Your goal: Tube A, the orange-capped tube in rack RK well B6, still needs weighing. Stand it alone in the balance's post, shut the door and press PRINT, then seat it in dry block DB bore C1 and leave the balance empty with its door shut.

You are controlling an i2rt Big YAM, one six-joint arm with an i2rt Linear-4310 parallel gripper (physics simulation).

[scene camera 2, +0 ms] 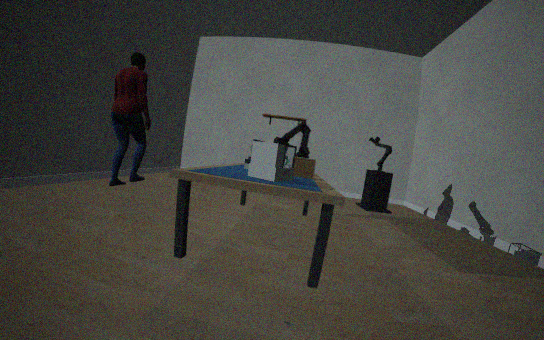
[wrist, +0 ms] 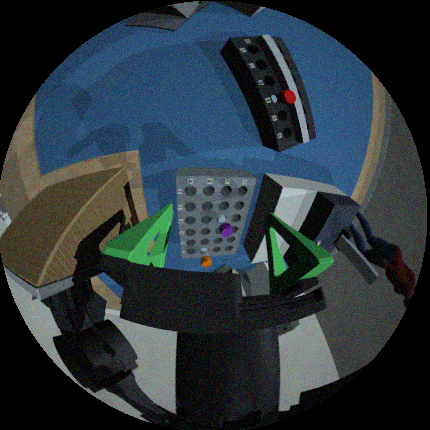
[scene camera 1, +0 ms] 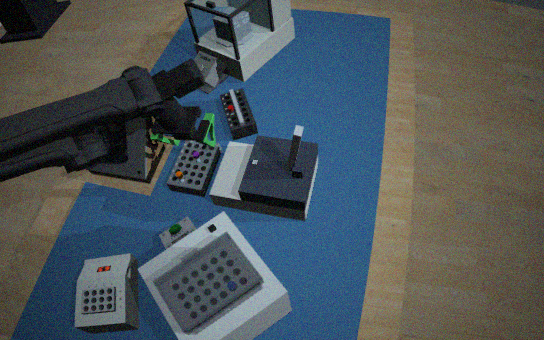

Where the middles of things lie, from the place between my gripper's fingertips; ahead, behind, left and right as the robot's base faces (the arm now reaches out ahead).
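Balance point(scene camera 1: 244, 43): my gripper 30 mm short of it, 410 mm to the right of it, 60 mm below it.
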